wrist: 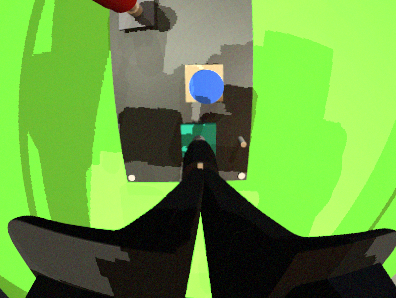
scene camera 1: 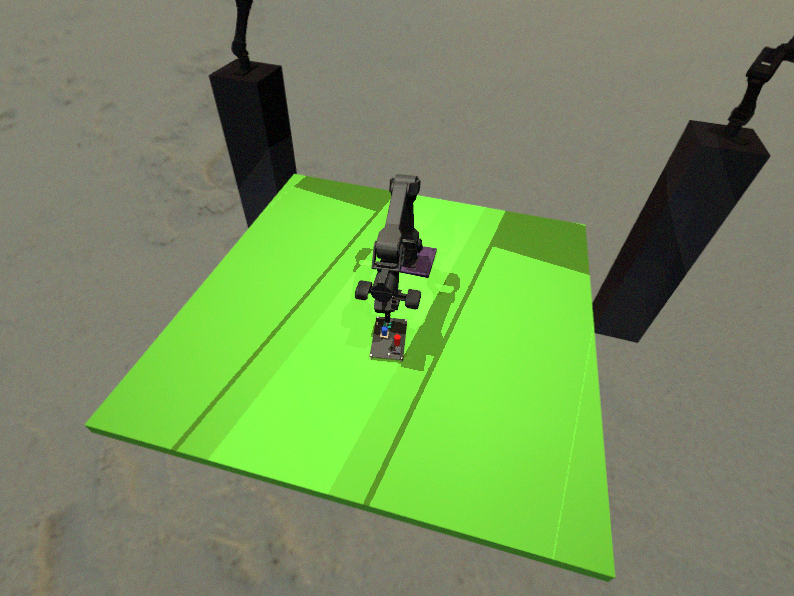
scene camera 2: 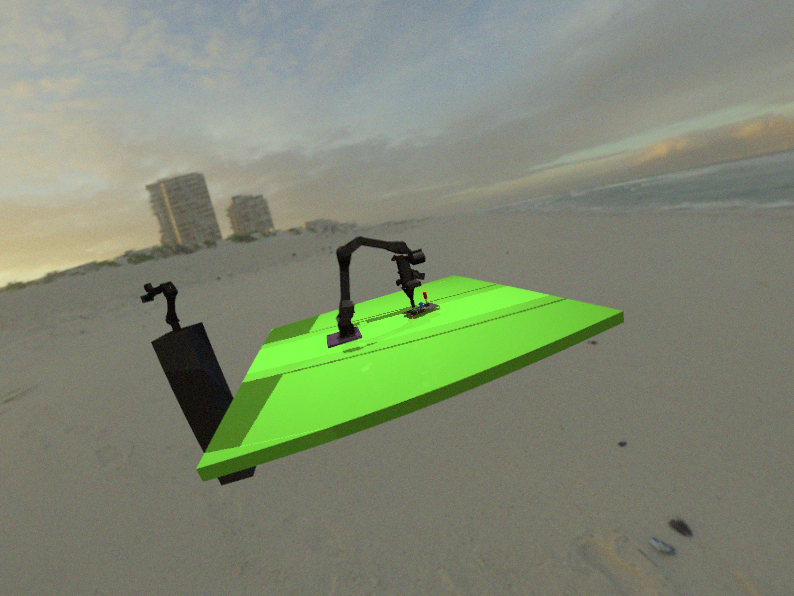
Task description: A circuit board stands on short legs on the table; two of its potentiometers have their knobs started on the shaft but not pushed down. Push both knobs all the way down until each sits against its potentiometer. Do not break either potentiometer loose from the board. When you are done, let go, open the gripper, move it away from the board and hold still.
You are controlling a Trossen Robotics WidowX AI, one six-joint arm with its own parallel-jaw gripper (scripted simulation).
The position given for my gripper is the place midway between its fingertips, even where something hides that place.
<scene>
In view: my gripper [scene camera 1: 387, 313] and a green potentiometer [wrist: 207, 131].
My gripper is seen too in the wrist view [wrist: 201, 177].
</scene>
